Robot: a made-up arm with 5 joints.
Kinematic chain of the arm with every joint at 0, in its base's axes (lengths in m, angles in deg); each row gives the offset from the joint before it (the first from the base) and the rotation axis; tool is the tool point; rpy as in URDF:
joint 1: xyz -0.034 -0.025 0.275 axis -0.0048 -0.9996 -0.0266
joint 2: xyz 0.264 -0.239 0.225 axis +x
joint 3: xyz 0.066 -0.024 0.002 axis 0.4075 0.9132 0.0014
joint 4: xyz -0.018 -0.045 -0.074 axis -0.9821 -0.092 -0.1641
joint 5: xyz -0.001 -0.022 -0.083 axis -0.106 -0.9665 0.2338
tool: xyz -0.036 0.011 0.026 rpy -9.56 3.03 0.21
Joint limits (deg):
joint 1: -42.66..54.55
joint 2: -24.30..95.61
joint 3: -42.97..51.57
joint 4: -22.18..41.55
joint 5: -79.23..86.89
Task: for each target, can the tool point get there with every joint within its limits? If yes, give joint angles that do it. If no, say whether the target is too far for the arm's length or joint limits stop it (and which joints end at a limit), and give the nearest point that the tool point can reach.
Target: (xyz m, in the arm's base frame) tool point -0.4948 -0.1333 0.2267
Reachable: no: joint limits stop it (at a limit: joint 1, joint 2, joint 3, joint 5) | nearest point -0.1402 -0.1731 0.5336 | short by 0.471 m
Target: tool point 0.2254 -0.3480 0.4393
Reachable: yes | joints 7.94 -8.03 11.49 -1.62 -40.28
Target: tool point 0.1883 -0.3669 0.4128
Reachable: yes | joints 10.47 -10.49 8.43 0.53 33.71
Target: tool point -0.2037 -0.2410 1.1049
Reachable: no: too far | nearest point -0.0166 -0.4061 0.7215 | short by 0.457 m
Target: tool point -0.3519 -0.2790 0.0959
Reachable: no: joint limits stop it (at a limit: joint 1, joint 3) | nearest point -0.0587 -0.2958 0.4696 | short by 0.475 m
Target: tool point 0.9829 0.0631 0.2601
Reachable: no: too far | nearest point 0.3935 -0.0868 0.2661 | short by 0.608 m
